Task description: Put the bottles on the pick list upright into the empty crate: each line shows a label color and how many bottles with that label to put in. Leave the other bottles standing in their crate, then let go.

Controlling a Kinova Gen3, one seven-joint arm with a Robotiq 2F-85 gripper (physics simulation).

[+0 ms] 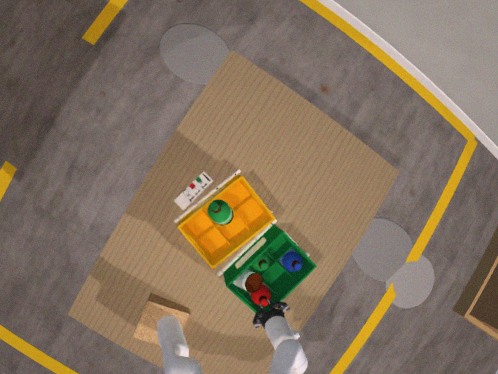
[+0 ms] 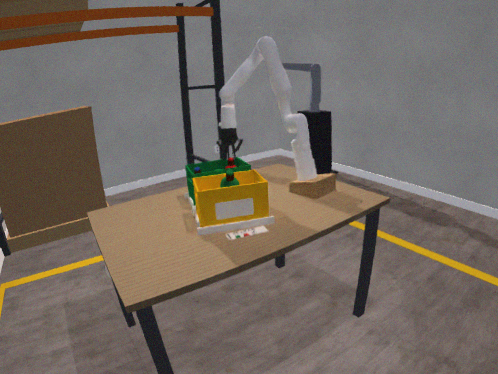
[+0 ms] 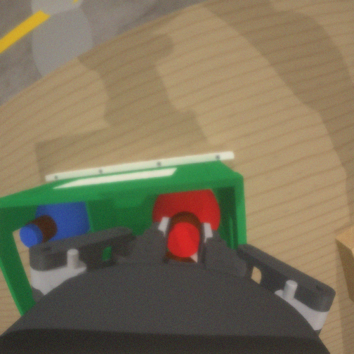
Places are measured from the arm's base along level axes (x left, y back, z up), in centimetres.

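Pixels of known places: gripper, fingertip midpoint: (image 1: 264,303) (image 2: 230,159); arm's base, link origin: (image 1: 168,325) (image 2: 307,178).
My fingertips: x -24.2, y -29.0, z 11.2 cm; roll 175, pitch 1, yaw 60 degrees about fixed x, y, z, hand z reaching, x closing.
For each thing: its top centre in the pictures, then the offset to it from my fingertips. "*": a spot on its surface instead. Level surfaces: height alone.
- red-labelled bottle, top centre: (image 1: 264,302) (image 2: 230,158) dy -0.4, dx +0.5, dz +1.1 cm
- green crate, surface spot: (image 1: 281,234) * dy -24.3, dx +7.7, dz -0.1 cm
- blue bottle, top centre: (image 1: 298,267) dy -16.8, dx -4.3, dz -1.3 cm
- white object, top centre: (image 1: 244,285) dy -2.5, dx +9.6, dz -0.9 cm
- pick list, top centre: (image 1: 193,190) (image 2: 246,232) dy -21.5, dx +40.5, dz -17.4 cm
- wooden table, surface height: dz -17.6 cm
My gripper (image 1: 267,304) (image 2: 230,157) (image 3: 184,231) is shut on the neck of the red-labelled bottle (image 1: 259,294) (image 2: 230,166) (image 3: 210,210). It holds the bottle upright and slightly raised, its lower part still inside the green crate (image 1: 281,234) (image 2: 192,185) (image 3: 239,210). The green crate also holds a blue bottle (image 1: 291,260) (image 3: 70,220), a green bottle (image 1: 261,264) and a white object (image 1: 243,280) with a round brown top beside the red bottle. A green bottle (image 1: 220,212) (image 2: 230,181) stands in the list-side middle compartment of the yellow crate (image 1: 196,246) (image 2: 261,200).
The pick list (image 1: 187,194) (image 2: 260,230) lies beside the yellow crate and shows red and green marks; its counts are unreadable. The crates stand side by side on the wooden table (image 1: 310,150) (image 2: 165,260). The arm's wooden base block (image 1: 145,322) (image 2: 312,186) stands near the table edge.
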